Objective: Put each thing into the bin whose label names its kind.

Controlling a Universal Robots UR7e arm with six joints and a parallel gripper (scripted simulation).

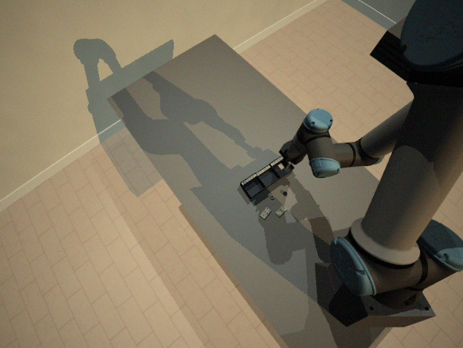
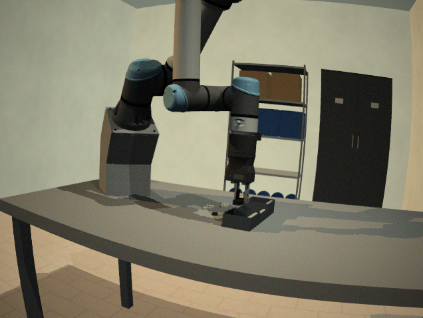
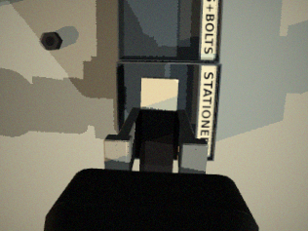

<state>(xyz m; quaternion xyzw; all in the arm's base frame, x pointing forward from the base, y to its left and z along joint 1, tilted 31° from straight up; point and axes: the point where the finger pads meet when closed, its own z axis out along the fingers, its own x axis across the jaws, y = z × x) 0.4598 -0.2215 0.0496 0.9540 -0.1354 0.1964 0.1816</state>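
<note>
Now: hand 14 cm to the right of the pale hex nut, 8 cm above it and 4 cm past it. Also, from my hand: dark hex nut (9 cm to the left, 8 cm below, 8 cm behind).
</note>
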